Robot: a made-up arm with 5 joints.
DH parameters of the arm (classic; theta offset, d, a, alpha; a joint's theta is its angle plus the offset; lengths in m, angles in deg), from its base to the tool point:
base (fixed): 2.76 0 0.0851 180
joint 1: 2.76 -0.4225 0.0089 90
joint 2: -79.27 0 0.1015 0
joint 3: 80.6 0 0.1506 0
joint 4: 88.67 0.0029 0.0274 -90
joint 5: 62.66 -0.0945 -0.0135 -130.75
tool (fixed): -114.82 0.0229 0 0
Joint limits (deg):
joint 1: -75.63..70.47
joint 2: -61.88..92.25
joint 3: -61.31..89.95
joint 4: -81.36..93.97
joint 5: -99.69..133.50
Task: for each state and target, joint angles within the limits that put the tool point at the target. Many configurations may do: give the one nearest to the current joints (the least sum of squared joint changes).
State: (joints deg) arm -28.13 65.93 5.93 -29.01 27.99
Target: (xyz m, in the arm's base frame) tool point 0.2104 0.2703 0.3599
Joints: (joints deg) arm -61.56 37.00 9.21 -41.15 27.78
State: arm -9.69 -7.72 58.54 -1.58 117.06
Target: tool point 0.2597 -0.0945 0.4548
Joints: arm 35.08 -49.91 46.06 9.97 119.48
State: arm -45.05 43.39 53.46 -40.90 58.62
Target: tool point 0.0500 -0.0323 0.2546
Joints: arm -72.89 55.22 78.97 -32.79 53.96
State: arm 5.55 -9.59 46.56 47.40 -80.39
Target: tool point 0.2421 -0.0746 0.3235
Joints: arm 20.87 0.76 34.70 31.45 -79.11
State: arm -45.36 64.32 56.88 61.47 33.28
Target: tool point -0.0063 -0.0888 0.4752
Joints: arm -53.53 90.70 89.95 31.18 33.57
